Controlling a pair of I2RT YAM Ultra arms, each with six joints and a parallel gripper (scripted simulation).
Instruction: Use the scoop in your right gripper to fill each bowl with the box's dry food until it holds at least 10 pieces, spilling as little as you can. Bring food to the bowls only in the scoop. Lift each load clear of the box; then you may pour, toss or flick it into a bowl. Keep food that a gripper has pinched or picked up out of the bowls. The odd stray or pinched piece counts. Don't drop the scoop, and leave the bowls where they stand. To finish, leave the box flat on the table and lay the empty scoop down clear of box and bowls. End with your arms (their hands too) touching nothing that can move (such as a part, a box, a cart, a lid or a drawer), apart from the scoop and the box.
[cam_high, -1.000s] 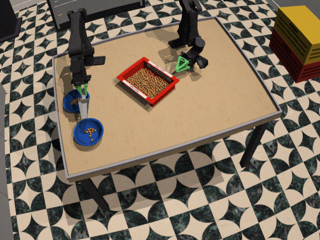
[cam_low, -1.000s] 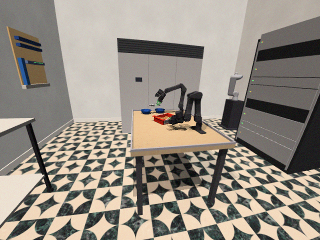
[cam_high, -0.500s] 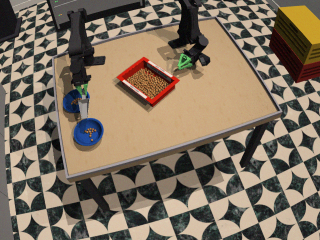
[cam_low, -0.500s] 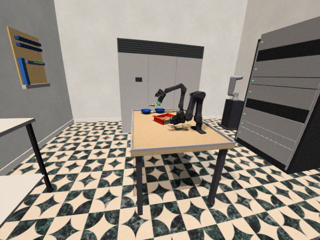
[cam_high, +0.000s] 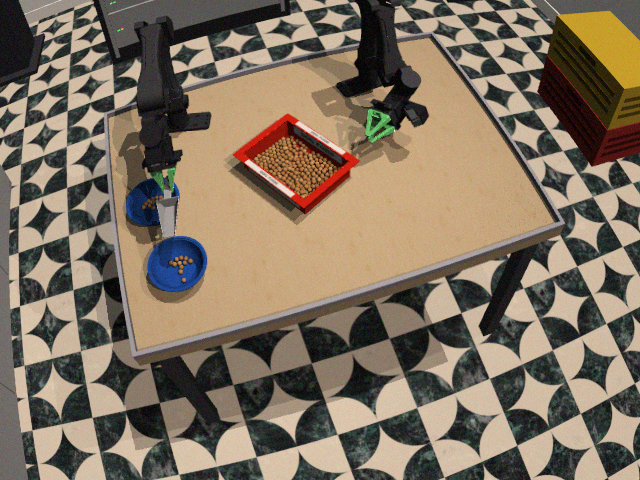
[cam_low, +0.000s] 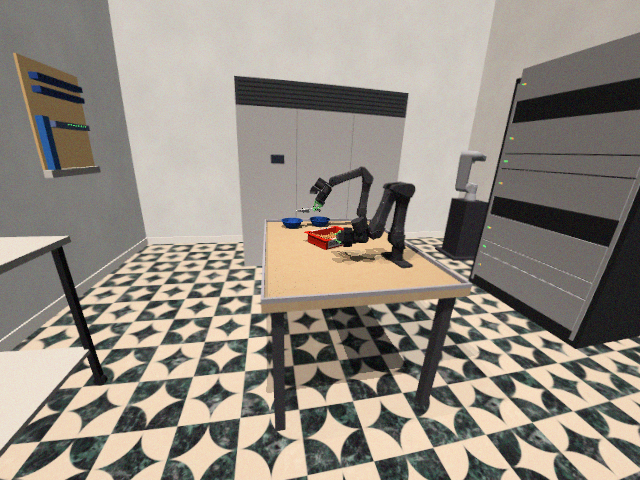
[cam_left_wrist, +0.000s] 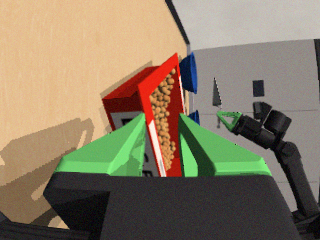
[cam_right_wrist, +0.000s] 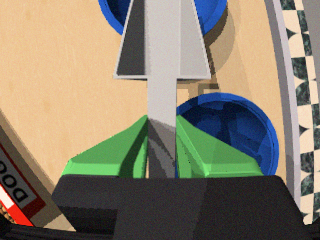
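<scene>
The grey metal scoop is 50 mm ahead of my right hand and 10 mm below it.
</scene>
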